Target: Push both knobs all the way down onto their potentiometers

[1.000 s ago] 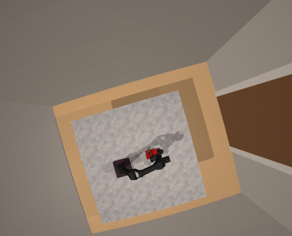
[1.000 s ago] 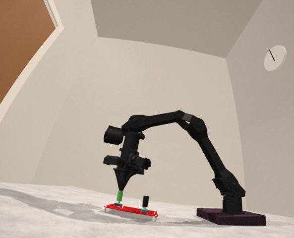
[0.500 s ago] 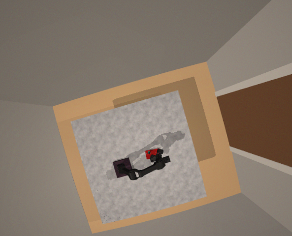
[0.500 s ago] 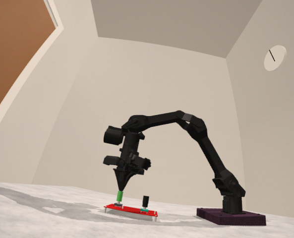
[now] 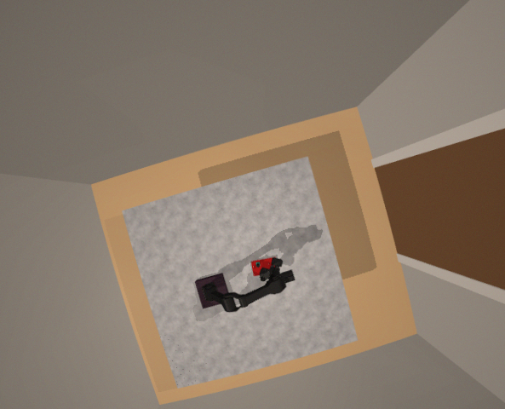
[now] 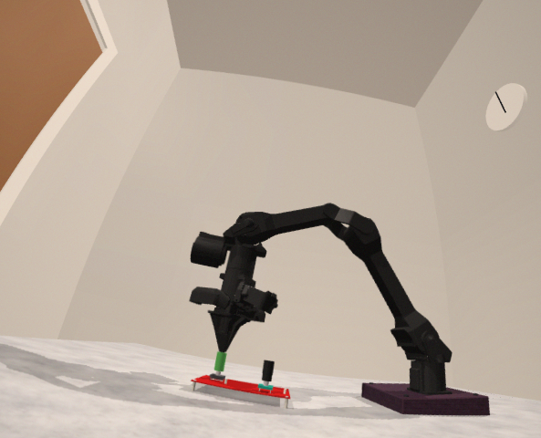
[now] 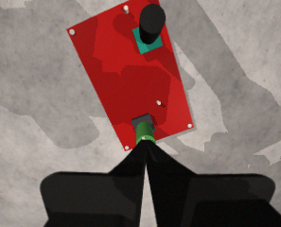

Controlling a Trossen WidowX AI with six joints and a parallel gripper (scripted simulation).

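Now: the green knob 1 cm below my gripper tip. The rest, counted from my gripper tip: black knob: 8 cm behind, 5 cm to the left, 2 cm below.
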